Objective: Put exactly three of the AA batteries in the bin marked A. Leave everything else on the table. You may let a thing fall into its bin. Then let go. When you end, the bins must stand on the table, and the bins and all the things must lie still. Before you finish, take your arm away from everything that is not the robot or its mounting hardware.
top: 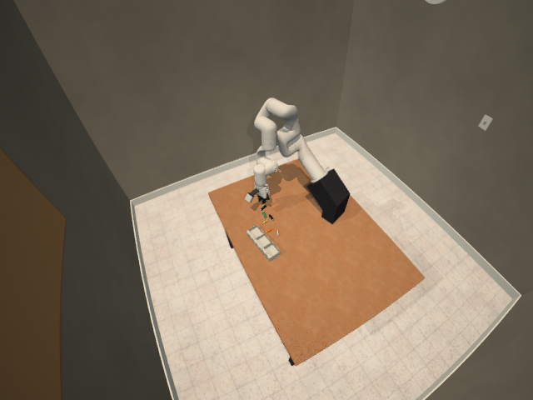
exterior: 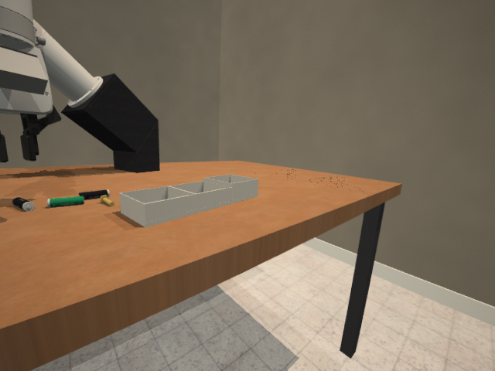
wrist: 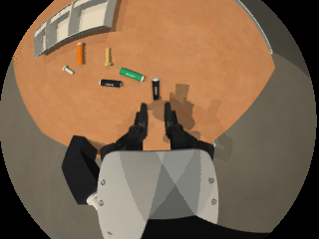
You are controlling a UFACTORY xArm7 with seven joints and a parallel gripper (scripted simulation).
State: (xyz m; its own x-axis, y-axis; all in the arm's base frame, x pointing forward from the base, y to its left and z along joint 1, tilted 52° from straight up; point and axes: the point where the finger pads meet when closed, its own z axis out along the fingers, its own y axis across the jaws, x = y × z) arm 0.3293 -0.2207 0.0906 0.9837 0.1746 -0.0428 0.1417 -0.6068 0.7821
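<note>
Right now my hand is 3 cm short of the green battery, 5 cm to the right of it and 9 cm above it. The rest, counted from my hand: yellow piece 6 cm ahead, 10 cm to the left, 9 cm below; then orange battery 9 cm ahead, 17 cm to the left, 9 cm below; then black AA battery 1 cm ahead, 10 cm to the left, 9 cm below.
</note>
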